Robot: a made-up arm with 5 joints.
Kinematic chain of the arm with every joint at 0, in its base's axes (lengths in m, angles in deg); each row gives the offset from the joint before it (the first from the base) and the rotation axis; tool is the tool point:
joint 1: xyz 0 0 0.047 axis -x
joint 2: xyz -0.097 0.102 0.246 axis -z
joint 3: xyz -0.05 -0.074 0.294 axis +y
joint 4: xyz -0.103 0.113 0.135 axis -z
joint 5: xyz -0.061 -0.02 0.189 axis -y
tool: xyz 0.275 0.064 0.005
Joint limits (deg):
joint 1: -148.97..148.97
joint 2: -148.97..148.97
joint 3: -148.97..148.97
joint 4: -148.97..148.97
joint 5: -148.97..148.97
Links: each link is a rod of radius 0.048 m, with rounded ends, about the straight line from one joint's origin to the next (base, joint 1, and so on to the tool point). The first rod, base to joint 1, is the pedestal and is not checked.
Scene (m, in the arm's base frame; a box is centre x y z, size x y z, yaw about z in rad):
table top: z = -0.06
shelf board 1: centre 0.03 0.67 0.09 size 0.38 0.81 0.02 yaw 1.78
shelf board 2: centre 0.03 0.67 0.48 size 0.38 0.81 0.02 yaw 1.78
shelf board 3: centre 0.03 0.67 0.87 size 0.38 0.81 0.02 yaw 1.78
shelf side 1: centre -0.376 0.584 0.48 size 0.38 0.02 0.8 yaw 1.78
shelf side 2: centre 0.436 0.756 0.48 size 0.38 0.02 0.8 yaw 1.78
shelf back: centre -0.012 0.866 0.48 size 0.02 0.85 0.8 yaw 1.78
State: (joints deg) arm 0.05 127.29 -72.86 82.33 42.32
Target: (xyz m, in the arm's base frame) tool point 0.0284 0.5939 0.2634
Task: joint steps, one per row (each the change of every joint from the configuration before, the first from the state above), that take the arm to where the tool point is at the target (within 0.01 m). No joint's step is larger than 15 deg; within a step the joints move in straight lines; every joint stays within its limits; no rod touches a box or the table.
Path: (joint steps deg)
1: -9.04 5.10 -7.97 1.21 -4.33
2: -9.03 5.09 -7.96 1.21 -4.33
3: 0.94 2.16 -12.14 4.14 -0.19
4: 0.94 2.15 -12.13 4.15 -0.18
5: 0.95 2.16 -12.14 4.14 -0.18
6: 0.94 2.15 -12.13 4.14 -0.18
7: 10.87 -12.03 12.49 -2.98 -1.05
8: 10.86 -12.04 12.49 -2.99 -1.05

